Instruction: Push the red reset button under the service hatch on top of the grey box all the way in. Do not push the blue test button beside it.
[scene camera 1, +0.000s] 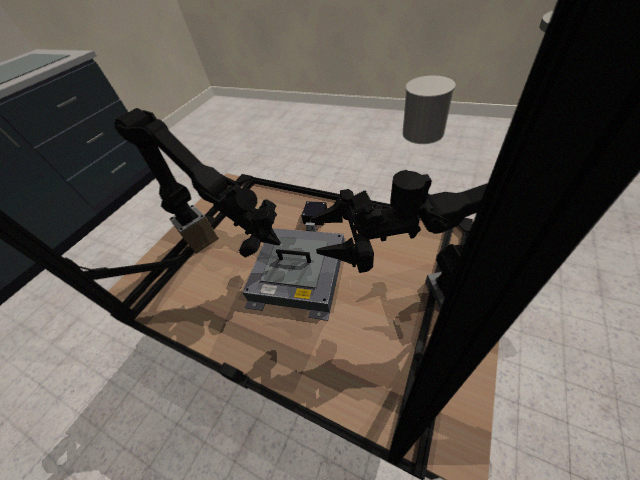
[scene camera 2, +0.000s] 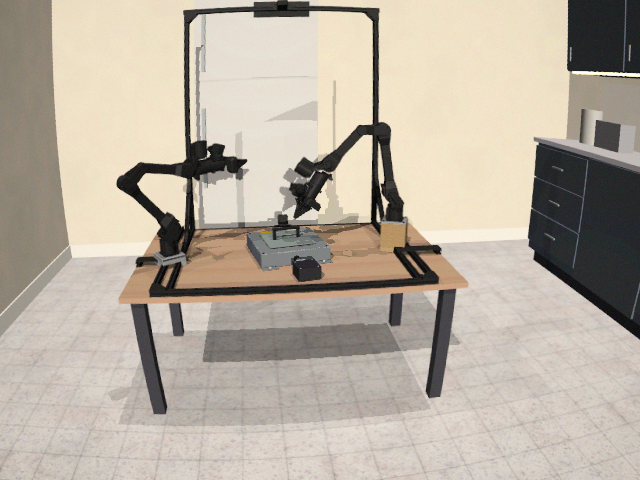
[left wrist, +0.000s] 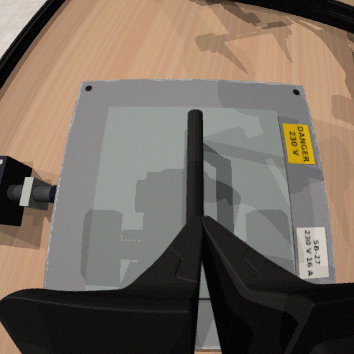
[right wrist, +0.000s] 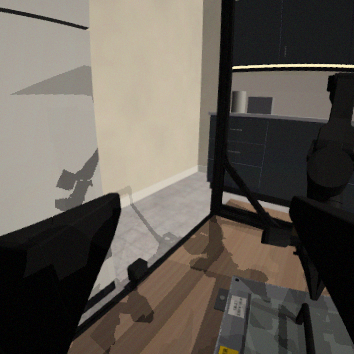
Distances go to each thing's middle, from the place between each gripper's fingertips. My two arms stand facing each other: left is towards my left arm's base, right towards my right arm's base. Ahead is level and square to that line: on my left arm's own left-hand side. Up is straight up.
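My right gripper: 280 mm above the service hatch (left wrist: 159, 165), 130 mm short of it and 160 mm to the right of it. Grey box (scene camera 1: 318, 300), counted from the right hand: 340 mm below, 180 mm ahead, 160 mm to the left.
Service hatch, counted from my left hand: 60 mm below, 30 mm to the right. The grey box is 110 mm below that same left hand, 40 mm to the right of it and 60 mm ahead of it.
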